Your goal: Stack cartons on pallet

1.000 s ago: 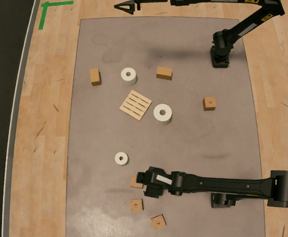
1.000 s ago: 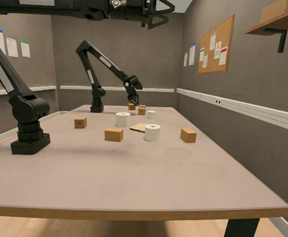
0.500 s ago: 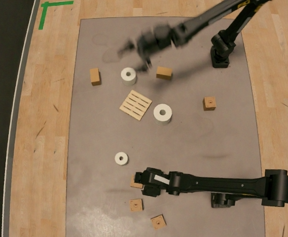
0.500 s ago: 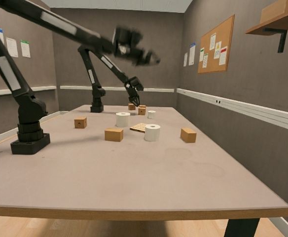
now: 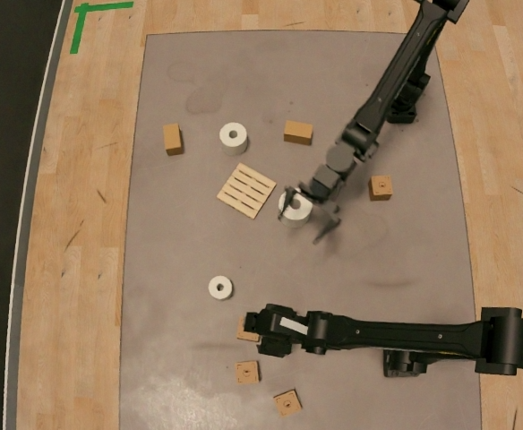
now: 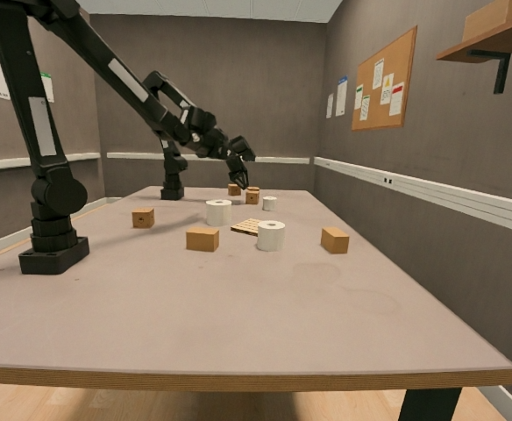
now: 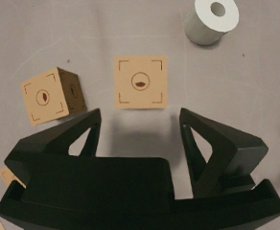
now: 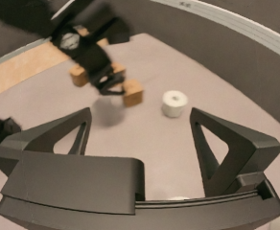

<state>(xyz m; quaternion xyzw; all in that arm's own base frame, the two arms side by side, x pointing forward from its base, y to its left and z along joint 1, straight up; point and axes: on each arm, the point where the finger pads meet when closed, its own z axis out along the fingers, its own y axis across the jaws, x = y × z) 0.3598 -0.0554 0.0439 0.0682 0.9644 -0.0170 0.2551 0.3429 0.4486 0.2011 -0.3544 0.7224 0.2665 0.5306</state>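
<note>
Right now the wooden pallet is 38 cm to the right of my left hand, 7 cm below it and 7 cm ahead of it.
</note>
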